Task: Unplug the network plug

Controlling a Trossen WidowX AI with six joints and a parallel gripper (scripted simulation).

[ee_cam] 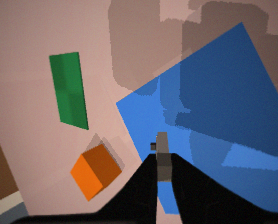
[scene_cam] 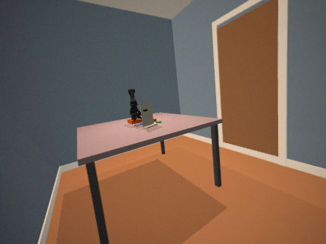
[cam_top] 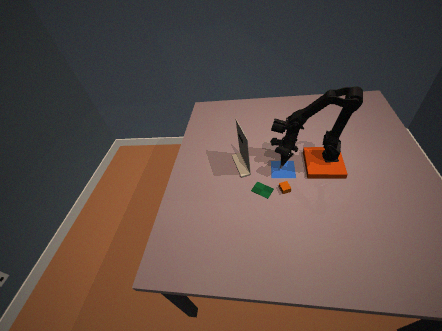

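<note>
Right now the blue marked square is 40 mm below my gripper tip and 10 mm behind it. From my gripper tip the other things lie so: grey network plug: right at my gripper tip; small orange block: 120 mm to the left, 20 mm below, 10 mm ahead; flat green patch: 120 mm to the left, 110 mm ahead, 40 mm below.
</note>
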